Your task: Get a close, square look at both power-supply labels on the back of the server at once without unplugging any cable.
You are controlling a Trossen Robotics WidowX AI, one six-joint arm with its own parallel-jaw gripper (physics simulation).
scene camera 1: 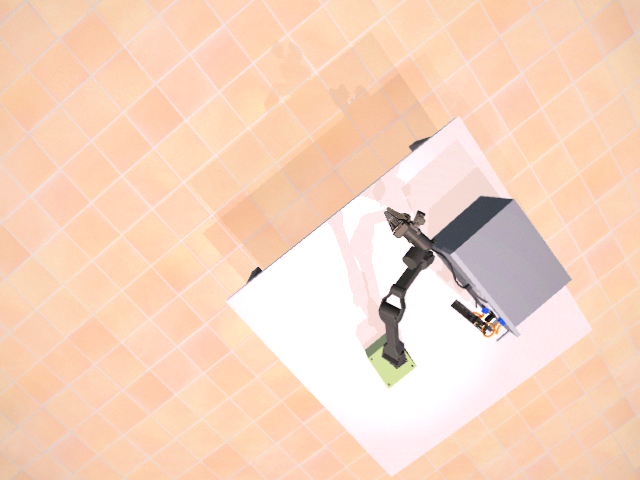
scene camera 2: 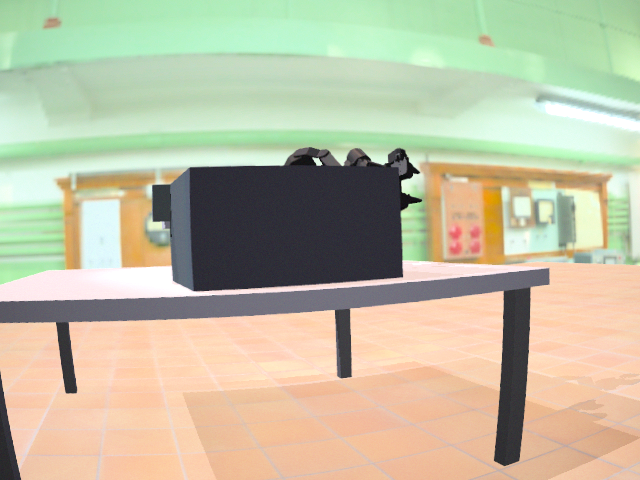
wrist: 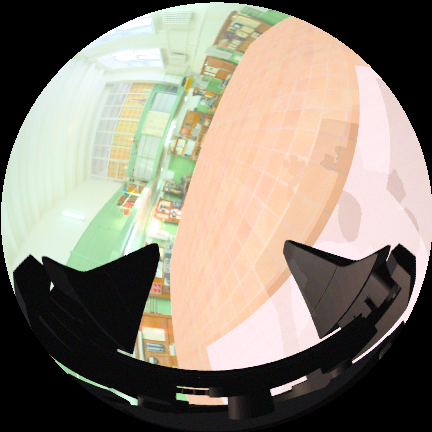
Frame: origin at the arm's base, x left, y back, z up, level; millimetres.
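Seen in the pictures: gripper, fingertip midpoint: (scene camera 1: 385,209) (scene camera 2: 420,187) (wrist: 223,249); arm's base, origin of the base link: (scene camera 1: 397,358).
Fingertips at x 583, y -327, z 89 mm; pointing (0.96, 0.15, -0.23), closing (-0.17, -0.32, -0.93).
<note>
Offsets run from my fingertips to a thing's middle. "spot": to the spot under its first point. Level surfaces: height alone.
The server is a big grey box (scene camera 1: 509,263) (scene camera 2: 294,227) on the table. Its cabled side faces the arm in the first scene view, with dark cables (scene camera 1: 456,274), blue plugs {dx -632, dy -98, dz -64 mm} (scene camera 1: 484,310) and an orange cable loop {spot: dx -689, dy -49, dz -31 mm} (scene camera 1: 487,329). The power-supply labels cannot be made out in any view. My gripper (scene camera 1: 391,218) (scene camera 2: 419,186) (wrist: 223,249) is open and empty, raised above the table beyond the server's upper left corner, and points away from the server. The wrist view shows room, floor and tabletop; the server does not show there.
The arm's base stands on a green plate (scene camera 1: 390,374) on the white table {dz -227 mm} (scene camera 1: 310,289) (scene camera 2: 465,273). In the first scene view, the arm's wrist part (scene camera 1: 421,240) overlaps the server's near corner and cable ends. A black bar-like part {spot: dx -556, dy -19, dz -62 mm} (scene camera 1: 461,308) juts out beside the cables.
</note>
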